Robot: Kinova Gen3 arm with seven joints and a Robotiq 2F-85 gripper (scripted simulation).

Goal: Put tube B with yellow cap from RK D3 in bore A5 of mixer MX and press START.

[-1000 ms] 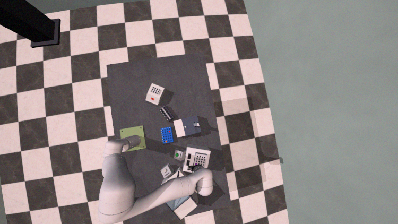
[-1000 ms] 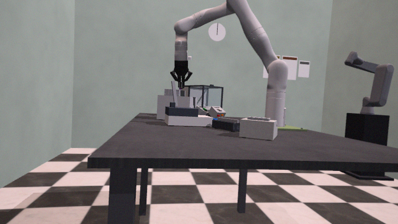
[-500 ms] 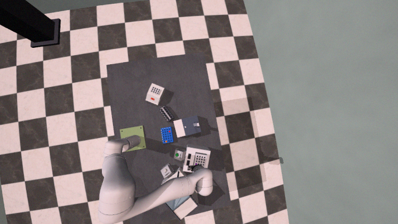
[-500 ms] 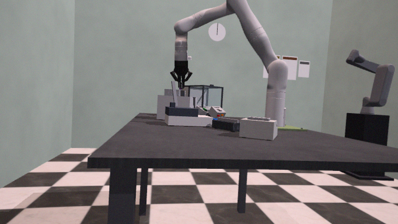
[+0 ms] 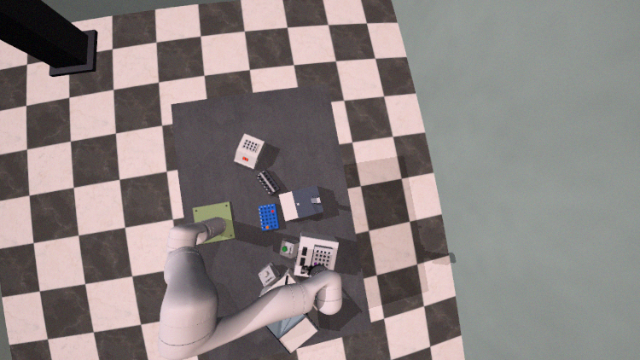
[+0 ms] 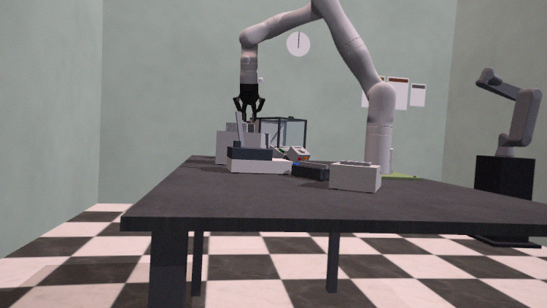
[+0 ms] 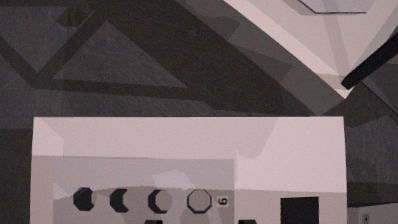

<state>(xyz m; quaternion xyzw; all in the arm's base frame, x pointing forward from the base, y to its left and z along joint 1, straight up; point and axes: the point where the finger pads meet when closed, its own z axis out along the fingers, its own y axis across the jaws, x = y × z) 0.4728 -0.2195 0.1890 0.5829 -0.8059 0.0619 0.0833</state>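
My hand is 4 cm above the purple-capped tube and 1 cm to the right of it. Round my hand: blue tube rack RK: 23 cm to the left, 20 cm behind, 18 cm below; print key: 24 cm behind, 13 cm below, 4 cm to the right; green start key: 14 cm behind, 13 cm below, 7 cm to the left.
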